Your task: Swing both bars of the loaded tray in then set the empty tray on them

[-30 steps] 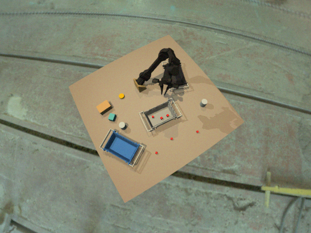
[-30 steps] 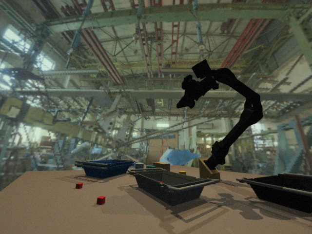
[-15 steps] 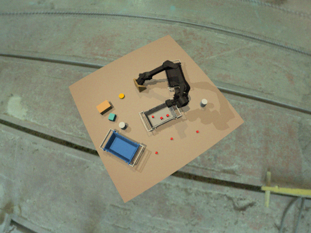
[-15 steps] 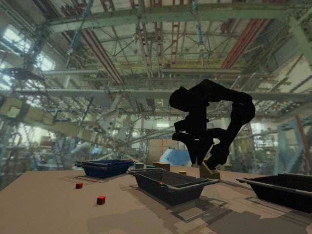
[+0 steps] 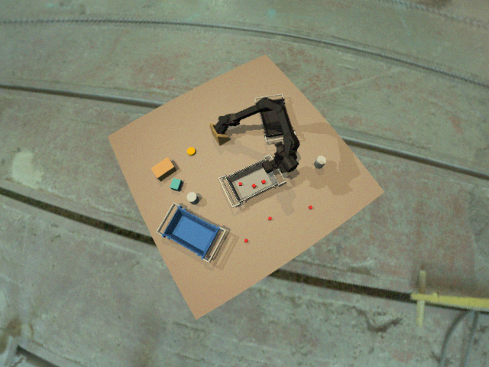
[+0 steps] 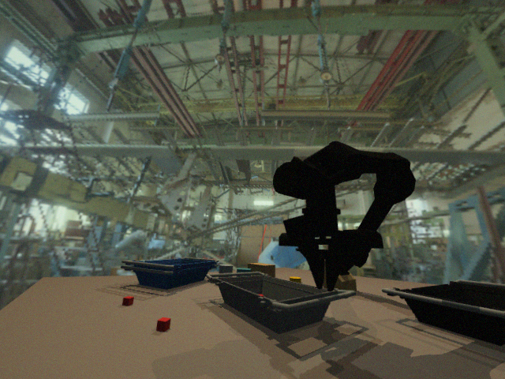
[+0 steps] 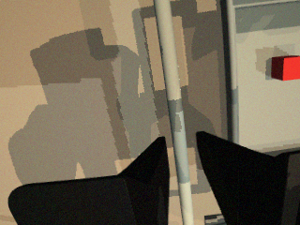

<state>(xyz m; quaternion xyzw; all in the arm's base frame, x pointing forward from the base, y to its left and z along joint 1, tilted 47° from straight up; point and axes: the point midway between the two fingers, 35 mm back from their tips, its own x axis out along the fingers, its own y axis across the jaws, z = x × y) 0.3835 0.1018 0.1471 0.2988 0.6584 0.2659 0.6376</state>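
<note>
Now: the black tray 30 cm behind my gripper tip, 17 cm to the left of it and 3 cm below it. Also, from my gripper tip: teal cube: 55 cm to the right, 22 cm behind, 5 cm below; orange box: 58 cm to the right, 35 cm behind, 5 cm below; yellow disc: 38 cm to the right, 38 cm behind, 7 cm below.
</note>
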